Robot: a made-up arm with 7 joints.
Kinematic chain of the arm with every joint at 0, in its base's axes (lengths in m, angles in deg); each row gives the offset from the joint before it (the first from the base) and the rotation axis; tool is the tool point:
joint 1: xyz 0 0 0.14 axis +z
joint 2: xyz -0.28 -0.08 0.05 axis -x
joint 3: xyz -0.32 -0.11 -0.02 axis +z
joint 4: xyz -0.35 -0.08 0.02 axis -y
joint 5: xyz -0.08 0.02 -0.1 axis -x
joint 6: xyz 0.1 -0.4 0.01 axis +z
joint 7: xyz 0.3 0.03 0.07 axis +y
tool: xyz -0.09 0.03 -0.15
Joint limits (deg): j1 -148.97..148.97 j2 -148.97..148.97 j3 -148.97..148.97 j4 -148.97..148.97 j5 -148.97..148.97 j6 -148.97..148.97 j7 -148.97..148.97
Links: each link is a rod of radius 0.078 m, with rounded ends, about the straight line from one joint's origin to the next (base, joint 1, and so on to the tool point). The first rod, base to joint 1, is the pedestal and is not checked.
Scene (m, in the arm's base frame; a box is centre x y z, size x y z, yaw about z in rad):
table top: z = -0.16
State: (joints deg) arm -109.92 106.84 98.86 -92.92 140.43 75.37 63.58
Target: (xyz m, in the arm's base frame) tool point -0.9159 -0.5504 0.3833
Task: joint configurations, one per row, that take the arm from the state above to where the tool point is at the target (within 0.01 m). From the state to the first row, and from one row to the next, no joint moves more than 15 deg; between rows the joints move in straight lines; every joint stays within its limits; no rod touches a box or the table.
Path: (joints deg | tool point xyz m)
1: -95.03 95.52 97.28 -91.70 141.65 72.03 68.49 | 0.0343 0.7624 0.6954
2: -80.15 84.19 95.71 -90.47 142.87 68.68 73.41 | -0.2753 0.7427 0.7096
3: -65.26 72.87 94.13 -89.25 144.09 65.34 78.32 | -0.5689 0.6130 0.6979
4: -50.38 61.55 92.56 -88.03 145.31 61.99 83.24 | -0.8055 0.3855 0.6586
5: -35.49 50.22 90.98 -86.80 146.53 58.65 88.15 | -0.9517 0.0882 0.5915
6: -20.60 38.90 89.41 -85.58 147.75 55.31 93.07 | -0.9885 -0.2385 0.4985
7: -5.72 27.58 87.83 -84.35 148.97 51.96 97.98 | -0.9159 -0.5503 0.3833

